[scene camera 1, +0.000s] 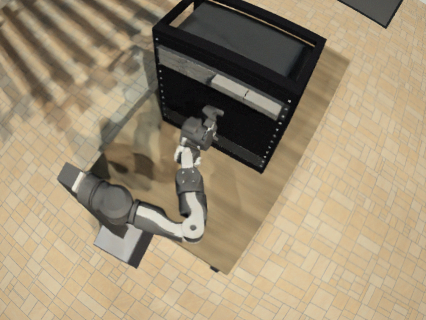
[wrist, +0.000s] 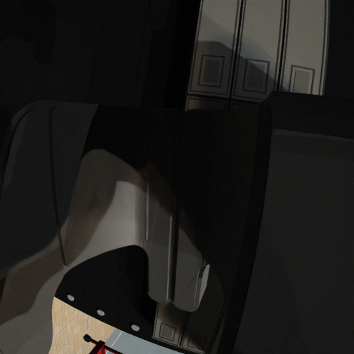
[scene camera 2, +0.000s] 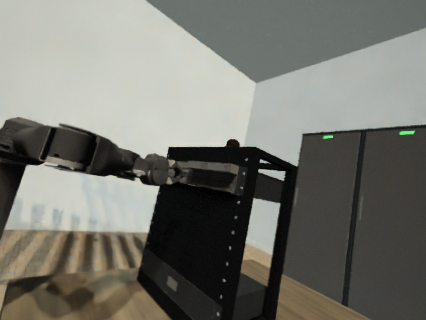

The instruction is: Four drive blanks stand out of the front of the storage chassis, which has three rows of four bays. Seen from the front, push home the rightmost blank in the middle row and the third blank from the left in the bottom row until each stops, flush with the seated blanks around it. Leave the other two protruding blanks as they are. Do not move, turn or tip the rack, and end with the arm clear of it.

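Note:
The black storage chassis (scene camera 1: 220, 55) (scene camera 2: 200, 225) holds the blanks near its top. In scene camera 1, the third top-row blank (scene camera 1: 228, 87) and the fourth top-row blank (scene camera 1: 264, 104) stand out. My gripper (scene camera 1: 220, 112) (scene camera 2: 184, 175) (wrist: 189, 210) is shut and empty, its fingertips together in front of the blanks. In the wrist view, the rightmost middle-row blank (wrist: 196, 341) shows past the fingertips, beside the rightmost bottom-row blank (wrist: 167, 331). The left end of the third bottom-row blank (wrist: 206, 103) shows; the gripper hides the rest. How far the lower blanks protrude is unclear.
The chassis stands on a wooden table top (scene camera 1: 235, 220). The arm (scene camera 1: 192, 200) reaches in from the front. Dark cabinets (scene camera 2: 320, 200) stand behind, and a person's head (scene camera 2: 233, 143) shows above the rack. A red object (wrist: 98, 348) is at the wrist view's lower edge.

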